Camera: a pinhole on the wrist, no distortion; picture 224 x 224 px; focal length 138.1 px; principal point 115.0 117.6 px. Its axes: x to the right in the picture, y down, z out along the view. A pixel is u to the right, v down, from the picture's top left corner.
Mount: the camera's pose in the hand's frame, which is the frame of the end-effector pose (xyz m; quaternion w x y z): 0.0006 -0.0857 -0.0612 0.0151 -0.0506 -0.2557 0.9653
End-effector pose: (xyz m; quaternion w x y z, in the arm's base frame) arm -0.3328 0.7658 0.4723 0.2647 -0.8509 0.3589 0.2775
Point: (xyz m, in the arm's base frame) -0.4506 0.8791 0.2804
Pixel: outside the picture
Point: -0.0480 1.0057 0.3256
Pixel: 31 157
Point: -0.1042 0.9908 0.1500
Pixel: 8 95
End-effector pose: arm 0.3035 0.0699 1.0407 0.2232 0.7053 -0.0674 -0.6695
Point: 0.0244 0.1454 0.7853
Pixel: 25 103
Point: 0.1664 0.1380 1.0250
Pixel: 123 49
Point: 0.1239 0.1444 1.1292
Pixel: 192 29
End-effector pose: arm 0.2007 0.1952 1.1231 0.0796 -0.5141 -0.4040 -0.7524
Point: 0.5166 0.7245 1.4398
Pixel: 29 13
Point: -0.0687 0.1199 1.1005
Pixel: behind the camera
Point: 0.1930 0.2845 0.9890
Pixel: 199 110
